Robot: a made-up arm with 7 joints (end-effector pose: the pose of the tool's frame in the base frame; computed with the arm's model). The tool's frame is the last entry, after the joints. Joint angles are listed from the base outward.
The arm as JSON. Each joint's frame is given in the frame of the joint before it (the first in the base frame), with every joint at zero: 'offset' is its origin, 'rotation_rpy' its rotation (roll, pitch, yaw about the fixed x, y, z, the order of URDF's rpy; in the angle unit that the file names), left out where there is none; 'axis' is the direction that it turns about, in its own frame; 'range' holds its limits. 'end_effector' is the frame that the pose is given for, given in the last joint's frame.
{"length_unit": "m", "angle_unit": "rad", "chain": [
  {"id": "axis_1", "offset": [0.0, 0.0, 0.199], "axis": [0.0, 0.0, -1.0], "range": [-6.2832, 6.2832]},
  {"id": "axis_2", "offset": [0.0, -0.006, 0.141], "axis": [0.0, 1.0, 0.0], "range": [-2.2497, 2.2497]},
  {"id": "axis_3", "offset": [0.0, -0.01, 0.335], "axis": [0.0, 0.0, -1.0], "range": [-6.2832, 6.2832]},
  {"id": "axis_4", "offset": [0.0, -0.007, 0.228], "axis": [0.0, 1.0, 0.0], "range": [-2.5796, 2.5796]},
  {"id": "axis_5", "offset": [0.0, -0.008, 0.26], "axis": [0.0, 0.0, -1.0], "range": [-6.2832, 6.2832]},
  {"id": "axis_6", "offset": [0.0, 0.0, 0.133], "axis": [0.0, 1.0, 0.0], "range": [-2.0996, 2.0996]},
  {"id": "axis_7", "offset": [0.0, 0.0, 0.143], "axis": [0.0, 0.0, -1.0], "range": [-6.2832, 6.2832]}
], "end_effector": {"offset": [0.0, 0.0, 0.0], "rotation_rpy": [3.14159, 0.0, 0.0]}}
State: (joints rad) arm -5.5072 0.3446 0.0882 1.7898 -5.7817 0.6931 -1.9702
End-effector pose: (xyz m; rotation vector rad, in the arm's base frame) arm 0.3224 -0.4795 0.5358 -0.4795 0.1885 0.6424
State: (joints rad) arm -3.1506 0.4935 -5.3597 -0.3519 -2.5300 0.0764 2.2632
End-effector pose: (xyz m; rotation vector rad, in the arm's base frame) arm -0.3936 -0.1362 1.3343 0.8198 2.8159 0.6236
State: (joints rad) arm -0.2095 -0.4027 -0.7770 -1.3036 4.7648 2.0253 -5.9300
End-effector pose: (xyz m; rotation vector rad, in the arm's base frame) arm -0.4937 -0.2658 0.8245 1.4269 0.0035 0.7991
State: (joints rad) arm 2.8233 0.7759 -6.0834 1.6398 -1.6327 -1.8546 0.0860
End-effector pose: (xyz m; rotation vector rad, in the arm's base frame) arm -0.6393 0.0365 0.4983 1.0094 1.9721 -1.4972
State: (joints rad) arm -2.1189 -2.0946 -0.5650 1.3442 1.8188 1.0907 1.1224
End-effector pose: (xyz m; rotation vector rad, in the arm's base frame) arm 0.3423 -0.7588 0.3776 -2.5640 0.5409 1.4246
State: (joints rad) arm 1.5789 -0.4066 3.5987 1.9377 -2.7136 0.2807 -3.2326
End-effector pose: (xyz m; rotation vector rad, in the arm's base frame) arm 0.2116 0.5783 0.5327 1.1050 0.4135 -1.3449
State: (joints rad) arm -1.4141 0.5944 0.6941 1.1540 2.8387 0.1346 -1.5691
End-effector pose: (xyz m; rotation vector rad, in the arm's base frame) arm 0.4515 0.6794 0.7998 1.5291 -0.6829 -0.5381
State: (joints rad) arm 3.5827 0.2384 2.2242 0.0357 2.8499 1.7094 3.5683
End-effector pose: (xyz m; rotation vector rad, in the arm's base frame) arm -0.2764 0.0034 1.2471 -1.5658 -0.4751 -1.7261
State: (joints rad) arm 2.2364 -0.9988 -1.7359 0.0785 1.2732 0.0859 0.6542
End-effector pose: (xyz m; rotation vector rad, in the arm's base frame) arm 0.5893 0.6966 0.9494 0.7153 -2.1285 0.4830
